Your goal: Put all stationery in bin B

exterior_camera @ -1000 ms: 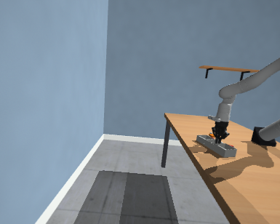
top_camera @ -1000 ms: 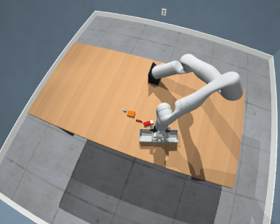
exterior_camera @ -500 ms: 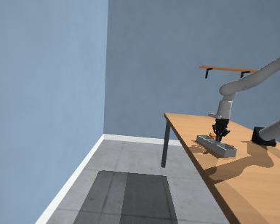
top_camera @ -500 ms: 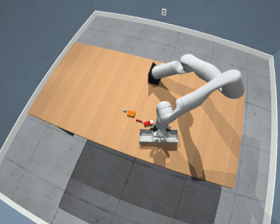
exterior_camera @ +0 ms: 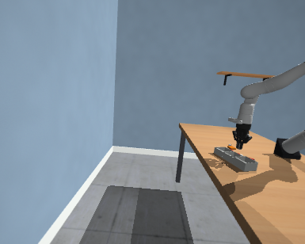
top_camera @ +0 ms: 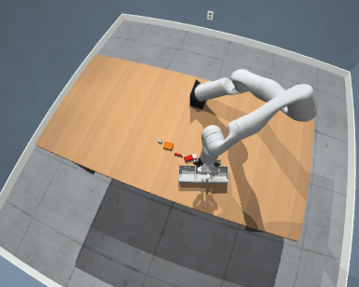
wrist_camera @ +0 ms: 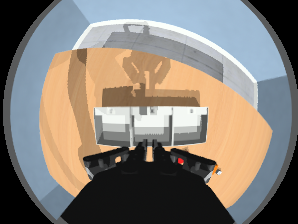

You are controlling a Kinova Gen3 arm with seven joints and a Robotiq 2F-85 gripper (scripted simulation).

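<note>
The red-and-white item lies 60 mm behind my hand, 80 mm to the right of it and 90 mm below it. Round my hand: small pale piece (120 mm behind, 270 mm to the right, 90 mm below); then orange block (100 mm behind, 220 mm to the right, 90 mm below); then grey bin row (20 mm ahead, 70 mm below).
</note>
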